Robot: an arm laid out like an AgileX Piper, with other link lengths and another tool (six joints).
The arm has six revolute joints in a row. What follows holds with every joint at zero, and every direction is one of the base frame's. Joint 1 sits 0.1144 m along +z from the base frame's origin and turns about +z. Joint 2 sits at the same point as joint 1 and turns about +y. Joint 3 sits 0.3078 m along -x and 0.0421 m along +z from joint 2 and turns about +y. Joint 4 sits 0.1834 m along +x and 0.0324 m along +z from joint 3 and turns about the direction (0.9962, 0, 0.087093). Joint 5 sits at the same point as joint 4 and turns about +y. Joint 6 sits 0.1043 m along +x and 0.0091 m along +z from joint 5 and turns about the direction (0.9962, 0, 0.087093). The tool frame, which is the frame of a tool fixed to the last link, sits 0.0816 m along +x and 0.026 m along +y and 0.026 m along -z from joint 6; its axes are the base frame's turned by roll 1.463, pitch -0.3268 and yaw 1.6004 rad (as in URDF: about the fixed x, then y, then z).
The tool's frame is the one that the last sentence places.
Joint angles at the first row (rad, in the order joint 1, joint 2, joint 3, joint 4, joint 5, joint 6):
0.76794, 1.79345, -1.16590, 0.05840, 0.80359, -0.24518
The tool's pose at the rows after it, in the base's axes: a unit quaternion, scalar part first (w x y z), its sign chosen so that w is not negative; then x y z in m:
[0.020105 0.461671 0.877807 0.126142 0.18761 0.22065 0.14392]
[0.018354 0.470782 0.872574 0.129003 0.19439 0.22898 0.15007]
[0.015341 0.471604 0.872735 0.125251 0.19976 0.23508 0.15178]
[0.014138 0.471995 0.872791 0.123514 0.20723 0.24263 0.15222]
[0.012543 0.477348 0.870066 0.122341 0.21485 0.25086 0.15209]
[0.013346 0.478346 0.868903 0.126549 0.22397 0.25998 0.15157]
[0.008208 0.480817 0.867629 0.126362 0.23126 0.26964 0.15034]
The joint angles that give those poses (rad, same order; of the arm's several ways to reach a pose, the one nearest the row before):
0.76793, 1.79795, -1.21027, 0.05840, 0.83366, -0.19737
0.76795, 1.81856, -1.27865, 0.05978, 0.87652, -0.17479
0.76794, 1.84627, -1.33497, 0.06221, 0.91419, -0.17306
0.76795, 1.88072, -1.39703, 0.06220, 0.94582, -0.17080
0.76794, 1.91683, -1.46005, 0.06221, 0.97559, -0.15717
0.76793, 1.95317, -1.52307, 0.06221, 0.99360, -0.15308
0.76794, 1.99519, -1.59366, 0.07157, 1.02557, -0.14976

